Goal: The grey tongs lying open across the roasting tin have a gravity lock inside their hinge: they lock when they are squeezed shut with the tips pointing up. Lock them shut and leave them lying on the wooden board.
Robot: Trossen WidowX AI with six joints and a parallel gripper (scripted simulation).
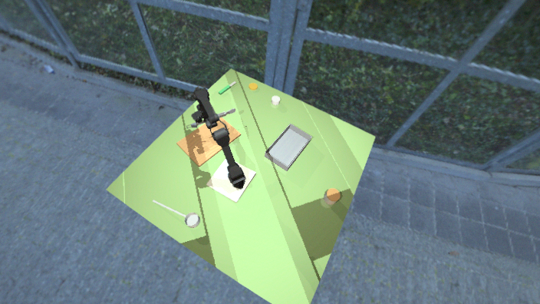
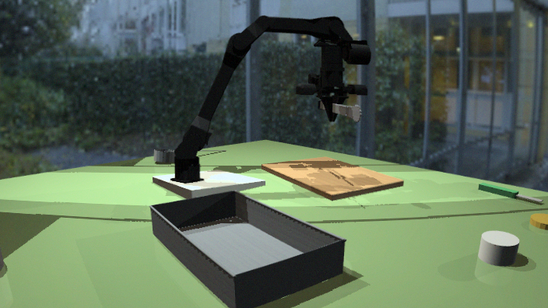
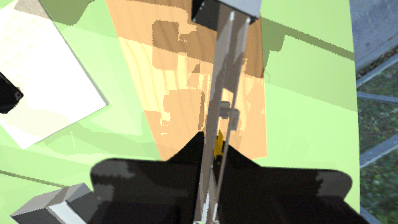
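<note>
Right now the yellow lock piece is 10 mm behind my gripper tip, 10 mm to the left of it and 40 mm above it. Also, from my gripper tip: wooden board (10 mm behind, 10 mm to the left, 150 mm below); then dark roasting tin (120 mm ahead, 510 mm to the right, 130 mm below); then green-handled tool (490 mm ahead, 100 mm to the left, 150 mm below).
</note>
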